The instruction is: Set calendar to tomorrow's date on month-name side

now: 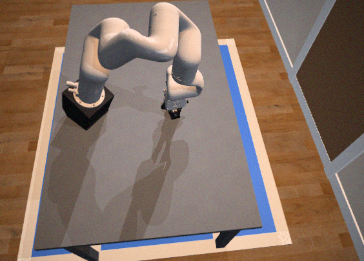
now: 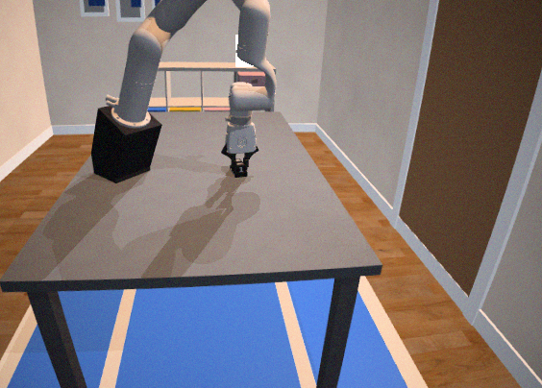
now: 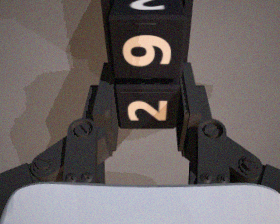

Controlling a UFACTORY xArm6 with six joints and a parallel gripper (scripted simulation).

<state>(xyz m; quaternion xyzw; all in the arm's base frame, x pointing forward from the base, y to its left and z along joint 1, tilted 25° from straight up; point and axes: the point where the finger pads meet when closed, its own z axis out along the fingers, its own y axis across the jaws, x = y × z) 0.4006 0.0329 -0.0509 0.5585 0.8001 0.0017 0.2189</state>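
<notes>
My hand is 10 mm past the dark tray, 20 mm to the right of it and 30 mm above it.
</notes>
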